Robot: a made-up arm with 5 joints.
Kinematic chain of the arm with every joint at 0, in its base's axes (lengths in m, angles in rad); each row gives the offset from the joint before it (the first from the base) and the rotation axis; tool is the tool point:
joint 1: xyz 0 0 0.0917 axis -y
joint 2: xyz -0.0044 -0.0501 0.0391 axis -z
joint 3: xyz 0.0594 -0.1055 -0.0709 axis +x
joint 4: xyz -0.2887 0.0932 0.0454 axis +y
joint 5: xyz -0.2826 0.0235 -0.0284 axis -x
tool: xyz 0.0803 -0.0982 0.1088
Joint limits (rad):
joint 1: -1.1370..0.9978
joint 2: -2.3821..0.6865
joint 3: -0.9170..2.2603
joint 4: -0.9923..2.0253
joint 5: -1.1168..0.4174
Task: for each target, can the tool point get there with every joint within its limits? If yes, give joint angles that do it. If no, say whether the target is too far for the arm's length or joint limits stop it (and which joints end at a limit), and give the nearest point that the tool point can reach.
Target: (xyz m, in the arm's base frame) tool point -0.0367 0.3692 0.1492
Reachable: no: joint limits stop it (at a limit: joint 2, joint 3, joint 5) | nearest point -0.0809 0.2483 0.2184 | short by 0.146 m
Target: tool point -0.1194 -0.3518 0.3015
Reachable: yes | joints -0.0177 -0.8449 -0.0975 1.3995 -0.9242
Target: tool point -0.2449 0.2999 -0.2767
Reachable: no: joint limits stop it (at a limit: joint 2, joint 3, joint 5) | nearest point -0.2075 0.2278 -0.2205 | short by 0.099 m
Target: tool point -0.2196 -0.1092 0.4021
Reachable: yes | joints -0.3965 -0.1372 -0.2269 0.7025 0.1482
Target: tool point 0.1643 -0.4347 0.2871
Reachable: yes | joints 0.5359 -1.2736 1.3242 0.7997 0.2874
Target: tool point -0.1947 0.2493 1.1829
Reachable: no: too far | nearest point -0.1340 0.0551 0.5637 | short by 0.652 m
